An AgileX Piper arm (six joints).
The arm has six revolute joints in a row. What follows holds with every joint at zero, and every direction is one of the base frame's. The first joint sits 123.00 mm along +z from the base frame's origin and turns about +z. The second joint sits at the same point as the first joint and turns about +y. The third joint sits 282.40 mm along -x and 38.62 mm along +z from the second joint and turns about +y. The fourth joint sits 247.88 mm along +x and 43.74 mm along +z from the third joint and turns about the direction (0.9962, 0, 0.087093). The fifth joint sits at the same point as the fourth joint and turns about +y. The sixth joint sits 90.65 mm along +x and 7.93 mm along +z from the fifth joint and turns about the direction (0.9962, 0, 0.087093). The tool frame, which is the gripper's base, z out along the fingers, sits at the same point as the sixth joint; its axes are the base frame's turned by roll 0.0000, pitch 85.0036 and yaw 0.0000 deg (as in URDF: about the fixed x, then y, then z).
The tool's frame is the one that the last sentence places.
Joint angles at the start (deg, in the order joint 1, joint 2, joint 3, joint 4, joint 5, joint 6):
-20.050 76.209 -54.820 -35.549 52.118 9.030
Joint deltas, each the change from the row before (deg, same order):
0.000 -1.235 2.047 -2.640 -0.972 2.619
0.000 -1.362 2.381 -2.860 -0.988 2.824
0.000 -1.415 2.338 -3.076 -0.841 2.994
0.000 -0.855 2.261 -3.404 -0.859 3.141
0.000 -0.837 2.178 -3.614 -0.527 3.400
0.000 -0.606 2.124 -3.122 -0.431 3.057
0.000 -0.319 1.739 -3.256 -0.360 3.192
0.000 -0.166 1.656 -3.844 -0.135 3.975
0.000 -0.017 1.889 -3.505 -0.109 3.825
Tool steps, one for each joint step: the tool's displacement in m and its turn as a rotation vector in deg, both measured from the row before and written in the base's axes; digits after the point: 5 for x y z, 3 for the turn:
-0.00623 0.00009 -0.00246 -1.610 -0.687 -0.721
-0.00715 0.00040 -0.00349 -1.646 -0.607 -0.677
-0.00733 0.00037 -0.00305 -1.776 -0.674 -0.689
-0.00563 -0.00028 -0.00474 -1.817 -0.284 -0.517
-0.00581 -0.00040 -0.00428 -1.922 -0.283 -0.679
-0.00523 -0.00007 -0.00531 -1.481 -0.037 -0.538
-0.00373 -0.00057 -0.00435 -1.575 -0.197 -0.483
-0.00333 -0.00107 -0.00391 -1.887 -0.466 -0.739
-0.00360 -0.00053 -0.00577 -1.478 -0.174 -0.628

